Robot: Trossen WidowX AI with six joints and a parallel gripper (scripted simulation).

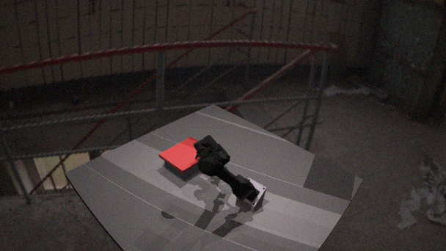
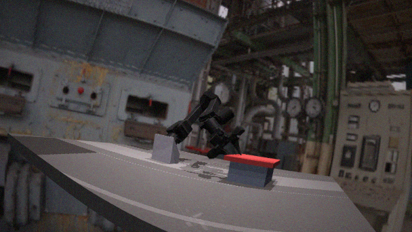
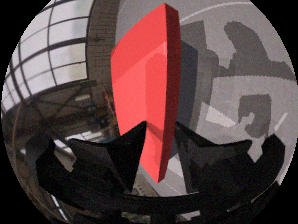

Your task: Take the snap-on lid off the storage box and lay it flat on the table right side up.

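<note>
Now: the red lid 8 cm ahead of my gripper tip, 1 cm to the left of it and 1 cm above it. Round my gripper tip: storage box: 8 cm ahead, 1 cm to the left, 4 cm below.
</note>
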